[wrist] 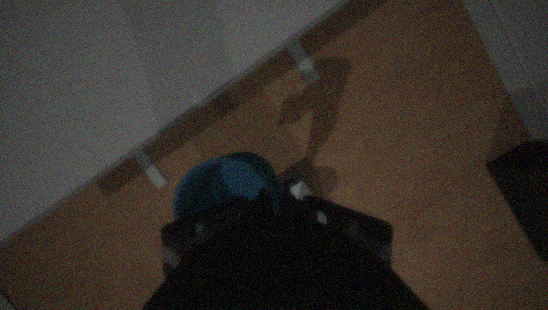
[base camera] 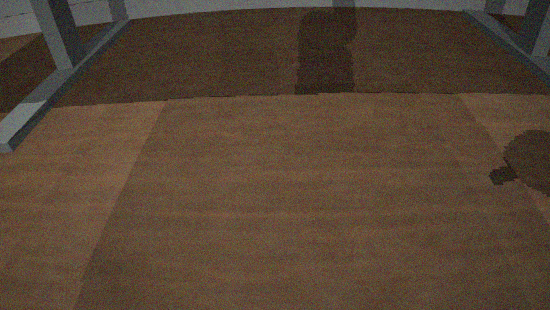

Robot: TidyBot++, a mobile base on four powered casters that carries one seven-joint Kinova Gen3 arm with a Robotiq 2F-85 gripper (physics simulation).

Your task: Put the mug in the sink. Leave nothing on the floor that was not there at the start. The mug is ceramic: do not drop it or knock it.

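Places are measured from the arm's base along level axes (x ahead, y left, z up), in metres.
Pixels of known places: gripper, fingertip midpoint: (wrist: 275,191).
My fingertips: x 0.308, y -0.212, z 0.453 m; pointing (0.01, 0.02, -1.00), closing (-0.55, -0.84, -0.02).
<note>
Behind a point stands the place of what it marks.
A blue mug (wrist: 215,187) {x 0.350, y -0.144, z 0.428 m} shows at the lower middle of the wrist view, against the left finger and between the fingertips. My black gripper (wrist: 275,191) {x 0.308, y -0.212, z 0.453 m} is shut on the mug and holds it above the wooden floor. The mug's side lies left of the fingertips; the exact part gripped is hidden in the dark. The mug and gripper do not show in the base camera view. The sink does not show in either view.
A pale flat surface (wrist: 125,65) {x 0.636, y -0.084, z 0.323 m} with a straight edge fills the upper left of the wrist view; two light foot ends (wrist: 152,171) (wrist: 304,61) stick out beyond it. A dark block (wrist: 522,195) {x -0.760, y -1.328, z -0.306 m} stands at right. Grey floor rails (base camera: 55,87) (base camera: 505,37) with legs flank the base view.
</note>
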